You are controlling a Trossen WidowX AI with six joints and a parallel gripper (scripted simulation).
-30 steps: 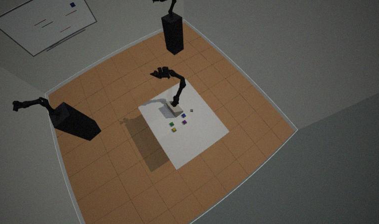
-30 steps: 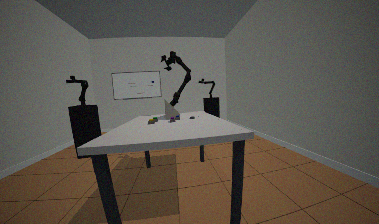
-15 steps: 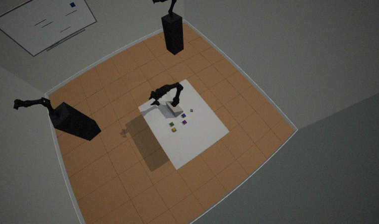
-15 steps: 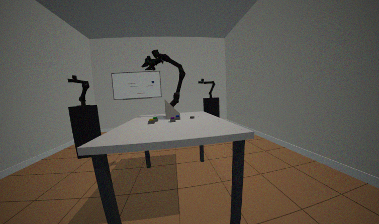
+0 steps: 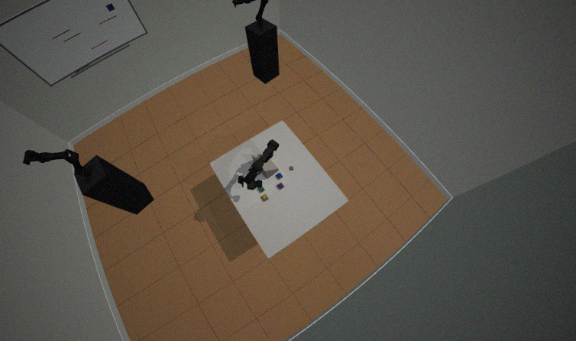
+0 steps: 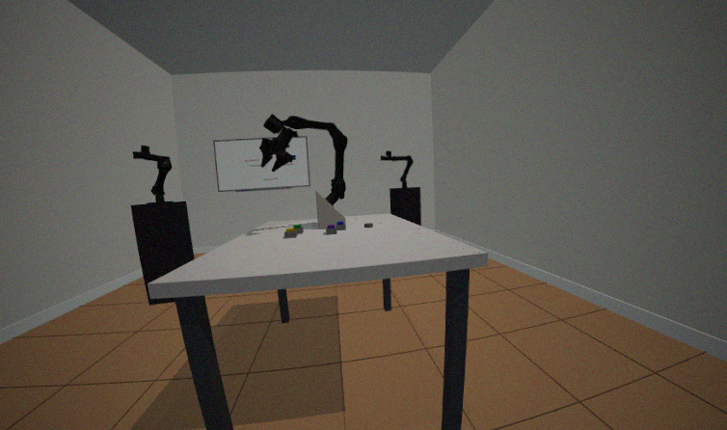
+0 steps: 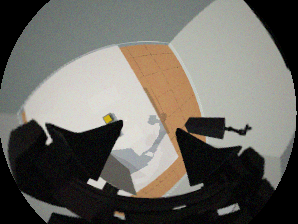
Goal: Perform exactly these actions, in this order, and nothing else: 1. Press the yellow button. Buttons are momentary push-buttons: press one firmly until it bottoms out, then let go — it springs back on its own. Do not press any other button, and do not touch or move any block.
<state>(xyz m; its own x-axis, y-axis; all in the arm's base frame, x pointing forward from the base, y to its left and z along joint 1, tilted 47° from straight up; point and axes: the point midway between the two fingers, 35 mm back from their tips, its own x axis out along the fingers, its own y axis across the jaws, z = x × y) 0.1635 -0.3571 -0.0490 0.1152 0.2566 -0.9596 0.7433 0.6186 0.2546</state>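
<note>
Now: gripper tip 28 cm above the yellow button, 8 cm to the right of it and 7 cm short of it. The rest, counted from my gripper tip: blue button 33 cm to the left, 28 cm below; then green button 28 cm below, 11 cm to the left, 2 cm behind; then purple button 28 cm below, 27 cm to the left, 8 cm ahead.
</note>
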